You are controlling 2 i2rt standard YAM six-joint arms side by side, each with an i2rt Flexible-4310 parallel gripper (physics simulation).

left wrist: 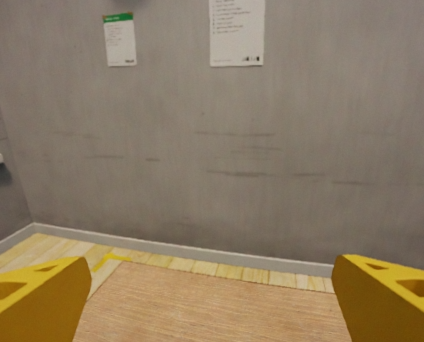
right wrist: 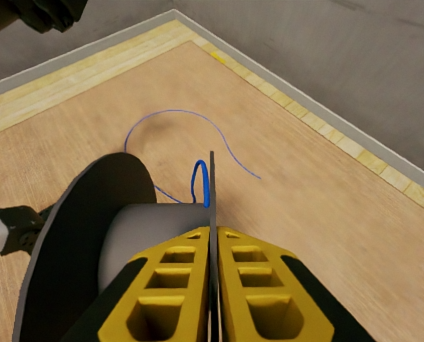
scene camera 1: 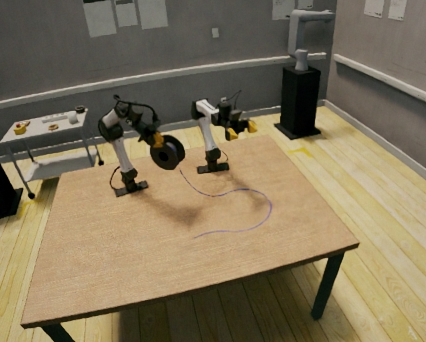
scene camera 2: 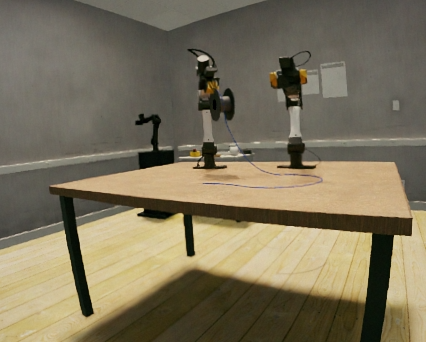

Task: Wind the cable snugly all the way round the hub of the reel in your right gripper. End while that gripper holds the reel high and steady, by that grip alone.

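Seen in the pictures: left gripper, fingertip midpoint: (left wrist: 211, 269) (scene camera 1: 247, 134) (scene camera 2: 287, 73); right gripper, fingertip midpoint: (right wrist: 213, 234) (scene camera 1: 162, 146) (scene camera 2: 214, 92); left arm's base, link origin: (scene camera 1: 212, 168) (scene camera 2: 296, 167); right arm's base, link origin: (scene camera 1: 131, 189) (scene camera 2: 209, 168).
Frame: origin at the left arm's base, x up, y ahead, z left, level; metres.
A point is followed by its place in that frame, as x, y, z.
The dark reel (scene camera 1: 161, 155) @(0.338, 0.315, -0.274) (scene camera 2: 229, 104) @(0.330, 0.290, -0.201) (right wrist: 137, 232) @(0.370, 0.286, -0.230) has two round flanges and a grey hub, and is held well above the table. My right gripper (scene camera 1: 158, 140) @(0.391, 0.323, -0.261) (scene camera 2: 213, 88) @(0.391, 0.323, -0.261) (right wrist: 213, 234) @(0.391, 0.323, -0.261) is shut on the rim of one flange. The thin blue cable (scene camera 1: 270, 207) @(0.003, 0.444, 0.229) (scene camera 2: 229, 131) @(0.203, 0.330, -0.184) (right wrist: 201, 162) @(0.387, 0.342, -0.220) makes a small raised bend at the hub beside the held flange, then hangs to the table and lies in a wide curve. The hub's underside is hidden. My left gripper (scene camera 1: 241, 130) @(0.412, 0.361, 0.125) (scene camera 2: 288, 78) @(0.412, 0.361, 0.125) (left wrist: 211, 269) @(0.412, 0.361, 0.125) is open and empty, raised, apart from the reel and cable.
The wooden table (scene camera 1: 110, 250) @(0.000, 0.546, -0.583) (scene camera 2: 150, 190) @(0.000, 0.729, -0.283) (left wrist: 215, 312) @(0.000, 0.673, 0.240) (right wrist: 325, 225) @(0.000, 0.596, -0.377) carries both arm bases at its far side. A white cart (scene camera 1: 62, 172) stands beyond its left edge, and a black pedestal (scene camera 1: 299, 102) with a grey arm stands behind at the right.
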